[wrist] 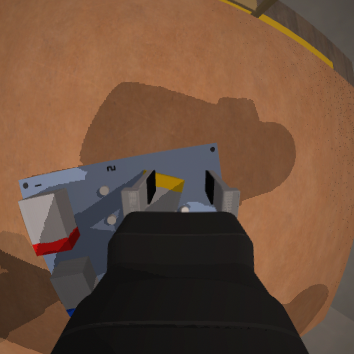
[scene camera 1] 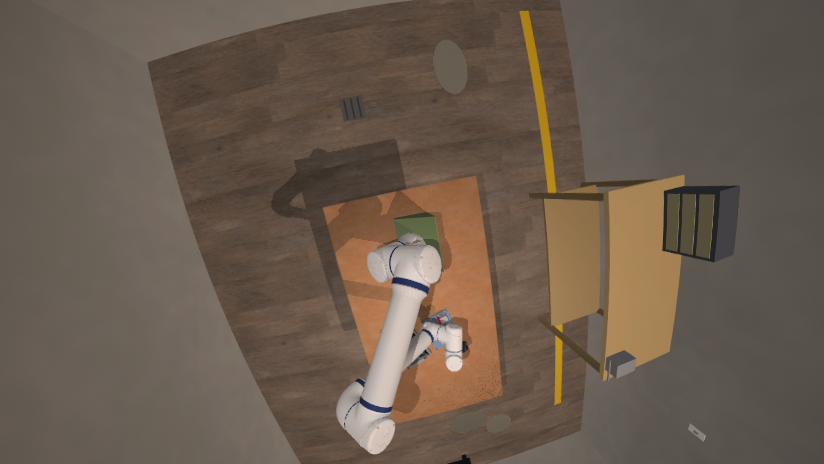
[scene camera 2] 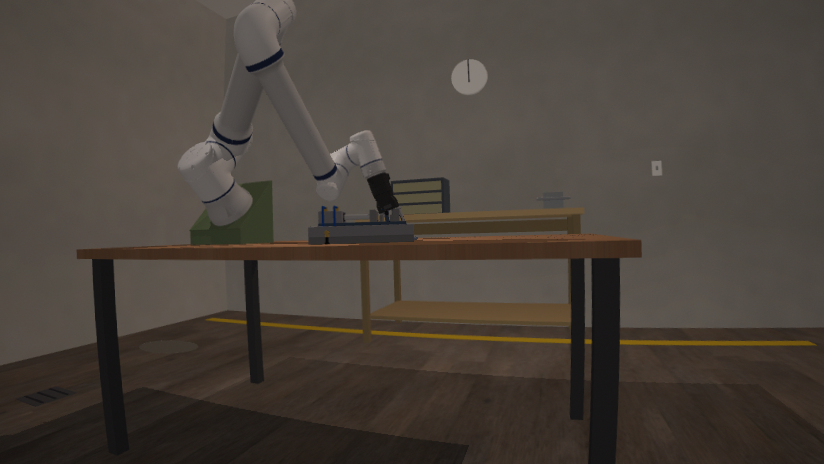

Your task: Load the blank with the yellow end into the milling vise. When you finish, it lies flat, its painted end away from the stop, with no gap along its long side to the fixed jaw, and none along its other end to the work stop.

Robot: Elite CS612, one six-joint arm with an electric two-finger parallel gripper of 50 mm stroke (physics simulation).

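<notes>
The blank with the yellow end (wrist: 169, 181) is on the blue plate, partly hidden by my gripper. Its yellow end and part of its grey body show between the fingers, nearer the left finger in the wrist view and slightly turned to them. My gripper (wrist: 180, 180) (scene camera 2: 392, 216) is open, low over the blue plate (wrist: 131, 165) (scene camera 1: 439, 345), and holds nothing. The milling vise (scene camera 2: 361, 234) (scene camera 1: 422, 357) is a long grey body on the table; the arm covers part of it in scene camera 1. Its fixed jaw and work stop cannot be told apart here.
On the blue plate, a red-ended blank (wrist: 47, 218) and a blue-ended blank (wrist: 74, 282) stand at the left in the wrist view. Short round pegs (wrist: 104, 191) rise from it. A green wedge-shaped block (scene camera 1: 418, 225) (scene camera 2: 260, 213) stands on the table (scene camera 2: 461, 250) beneath the arm's upper part.
</notes>
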